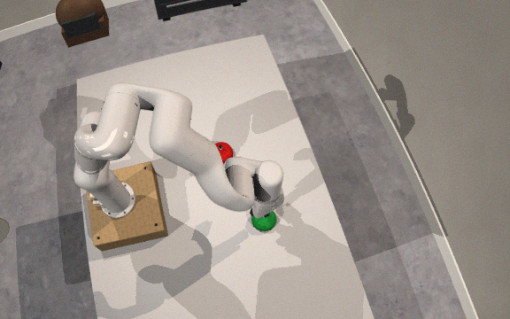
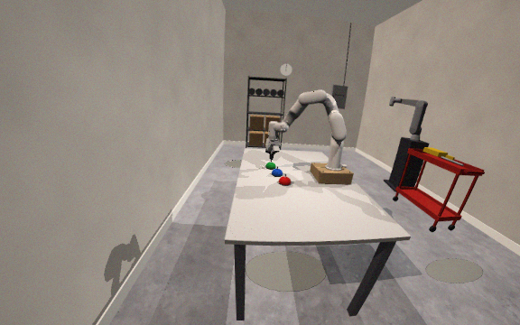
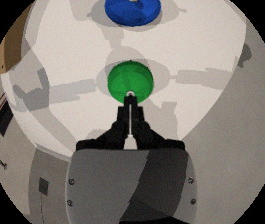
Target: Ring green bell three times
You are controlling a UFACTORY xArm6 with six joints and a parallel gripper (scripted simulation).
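My hand is 5 cm above the green bell. The rest, counted from my hand: red bell 13 cm behind, 26 cm to the left, 5 cm below; blue bell 6 cm behind, 13 cm to the left, 5 cm below.
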